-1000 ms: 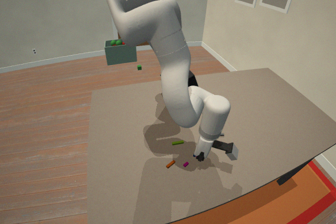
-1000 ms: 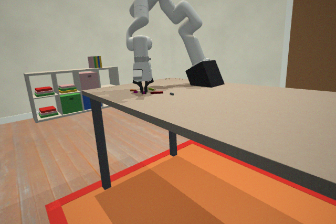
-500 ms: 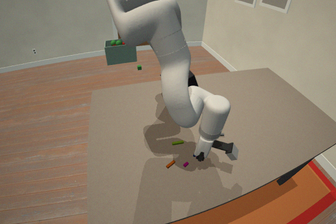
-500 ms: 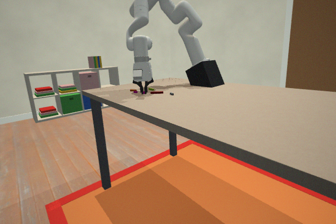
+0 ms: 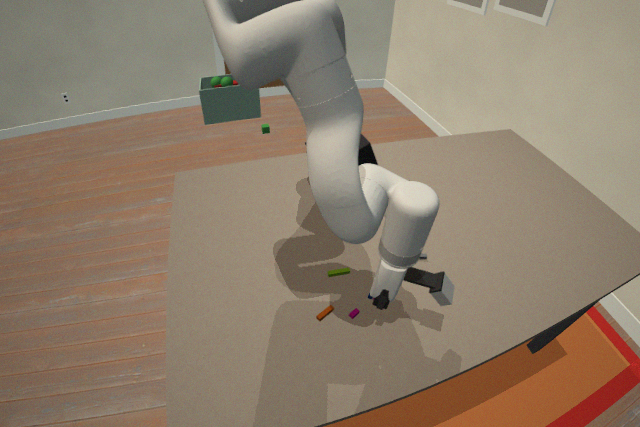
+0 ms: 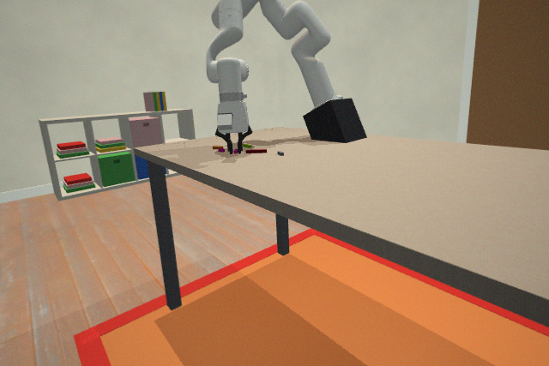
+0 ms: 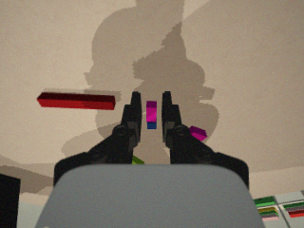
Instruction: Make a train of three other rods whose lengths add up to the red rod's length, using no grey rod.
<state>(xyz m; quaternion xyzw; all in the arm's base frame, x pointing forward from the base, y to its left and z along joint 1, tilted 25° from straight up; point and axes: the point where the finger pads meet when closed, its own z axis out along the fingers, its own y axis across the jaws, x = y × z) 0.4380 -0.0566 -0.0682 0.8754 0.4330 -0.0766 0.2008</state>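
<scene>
Right now my hand is 20 mm past the blue rod, 20 mm to the left of it and 20 mm above it. Also, from my hand: red rod: 50 mm behind, 50 mm to the left, 20 mm below; lime rod: 90 mm behind, 70 mm to the right, 20 mm below; orange rod: 130 mm to the right, 20 mm below.
</scene>
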